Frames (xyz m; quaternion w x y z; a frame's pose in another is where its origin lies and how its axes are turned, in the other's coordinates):
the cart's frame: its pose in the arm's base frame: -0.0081 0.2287 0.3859 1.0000 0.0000 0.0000 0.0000
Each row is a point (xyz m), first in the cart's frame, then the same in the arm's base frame.
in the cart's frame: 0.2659 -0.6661 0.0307
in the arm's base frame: 0.2578 -0.4374 0.4166
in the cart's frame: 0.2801 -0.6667 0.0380
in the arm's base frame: 0.2720 -0.4380 0.4239
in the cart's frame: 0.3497 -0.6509 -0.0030
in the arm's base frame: 0.3416 -0.4222 0.3829
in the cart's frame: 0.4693 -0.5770 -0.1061
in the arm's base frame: 0.4612 -0.3483 0.2798
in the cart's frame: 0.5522 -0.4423 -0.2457
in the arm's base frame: 0.5441 -0.2136 0.1402
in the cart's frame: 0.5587 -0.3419 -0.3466
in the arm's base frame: 0.5506 -0.1132 0.0393
